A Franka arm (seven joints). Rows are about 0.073 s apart.
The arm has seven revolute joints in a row. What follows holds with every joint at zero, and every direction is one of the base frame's. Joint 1 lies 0.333 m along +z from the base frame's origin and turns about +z. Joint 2 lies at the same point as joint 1 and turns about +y. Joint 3 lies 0.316 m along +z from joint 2 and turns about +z. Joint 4 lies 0.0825 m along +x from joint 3 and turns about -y. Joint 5 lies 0.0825 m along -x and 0.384 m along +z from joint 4 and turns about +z. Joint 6 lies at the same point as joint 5 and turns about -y. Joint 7 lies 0.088 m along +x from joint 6 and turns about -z. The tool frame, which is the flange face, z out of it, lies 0.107 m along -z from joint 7; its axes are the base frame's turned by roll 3.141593, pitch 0 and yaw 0 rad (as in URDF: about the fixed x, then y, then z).
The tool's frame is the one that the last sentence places.
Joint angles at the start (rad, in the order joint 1, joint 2, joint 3, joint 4, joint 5, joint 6, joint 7):
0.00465 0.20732 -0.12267 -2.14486 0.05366 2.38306 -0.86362
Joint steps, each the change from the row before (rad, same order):
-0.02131 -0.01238 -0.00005 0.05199 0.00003 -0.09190 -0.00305
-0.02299 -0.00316 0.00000 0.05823 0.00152 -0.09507 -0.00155
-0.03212 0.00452 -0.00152 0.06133 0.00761 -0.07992 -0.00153
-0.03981 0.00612 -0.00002 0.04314 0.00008 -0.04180 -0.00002
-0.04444 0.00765 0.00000 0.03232 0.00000 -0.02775 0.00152
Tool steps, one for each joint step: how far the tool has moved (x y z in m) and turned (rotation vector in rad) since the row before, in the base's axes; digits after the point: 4 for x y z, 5 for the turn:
0.0049 -0.0119 0.0210 0.00822 0.02670 -0.01569
0.0046 -0.0130 0.0190 0.00977 0.03251 -0.01926
0.0045 -0.0193 0.0179 0.01204 0.02105 -0.03315
0.0017 -0.0237 0.0123 0.00174 0.00444 -0.03762
-0.0014 -0.0265 0.0078 0.00067 0.00298 -0.04435

